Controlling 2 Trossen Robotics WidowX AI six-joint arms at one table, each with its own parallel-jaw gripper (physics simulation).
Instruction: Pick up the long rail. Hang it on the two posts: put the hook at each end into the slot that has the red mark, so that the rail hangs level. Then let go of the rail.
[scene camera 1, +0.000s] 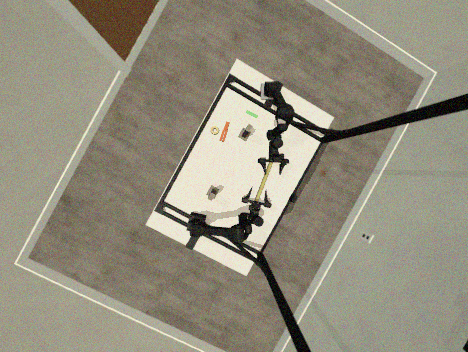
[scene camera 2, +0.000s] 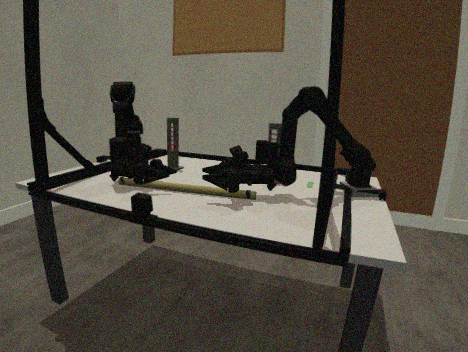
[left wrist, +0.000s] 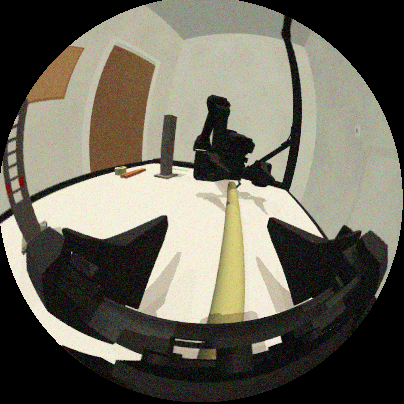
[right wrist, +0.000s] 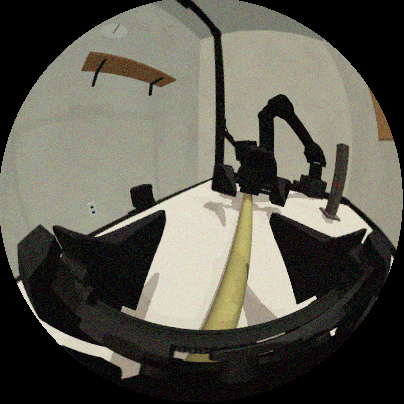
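Seen in the pictures: left gripper, fingertip midpoint: (scene camera 1: 258, 189) (scene camera 2: 173, 173) (left wrist: 219, 221) (right wrist: 260, 199); right gripper, fingertip midpoint: (scene camera 1: 272, 174) (scene camera 2: 202, 173) (left wrist: 253, 178) (right wrist: 220, 216); left arm's base, link origin: (scene camera 1: 196, 224) (scene camera 2: 132, 147) (right wrist: 313, 177); right arm's base, link origin: (scene camera 1: 268, 91) (scene camera 2: 359, 185).
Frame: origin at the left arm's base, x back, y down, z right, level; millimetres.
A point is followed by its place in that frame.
The long yellow rail (scene camera 1: 264, 182) {z 370, x -342, y 50 mm} (scene camera 2: 190, 189) {z 382, x -360, y 61 mm} (left wrist: 230, 250) {z 354, x -288, y 51 mm} (right wrist: 240, 250) {z 374, x -386, y 50 mm} lies on the table, a dark hook showing at its right end in scene camera 2. My left gripper (scene camera 1: 258, 192) {z 339, x -293, y 23 mm} (left wrist: 219, 221) {z 339, x -293, y 23 mm} is open and empty, low over one end part of the rail. My right gripper (scene camera 1: 272, 171) {z 400, x -401, y 3 mm} (scene camera 2: 205, 174) {z 400, x -401, y 3 mm} (right wrist: 220, 216) {z 400, x -401, y 3 mm} is open and empty, a little above the other end part. One upright grey slotted post (scene camera 1: 215, 191) {z 73, x -225, y -11 mm} (scene camera 2: 173, 142) {z 72, x -214, y -38 mm} (left wrist: 15, 175) (right wrist: 338, 175) {z 73, x -217, y -45 mm} has red marks low on it. The other post (scene camera 1: 246, 132) {z 171, x -599, y -98 mm} (scene camera 2: 274, 132) {z 190, x -616, y -99 mm} (left wrist: 168, 145) {z 186, x -604, y -31 mm} is partly hidden by the right arm in scene camera 2.
An orange bar (scene camera 1: 224, 131) {z 44, x -612, y 65 mm} (left wrist: 133, 173) {z 61, x -583, y 69 mm}, a small yellow ring (left wrist: 120, 170) {z 0, x -579, y 60 mm} and a green strip (scene camera 1: 251, 114) {z 192, x -755, y 75 mm} (scene camera 2: 310, 185) {z 210, x -757, y 75 mm} lie on the table past the posts. Black frame bars border the table. A black box (scene camera 2: 142, 204) {z 596, x -290, y 40 mm} (right wrist: 142, 196) {z 569, x -292, y 42 mm} sits on the frame's near bar in scene camera 2.
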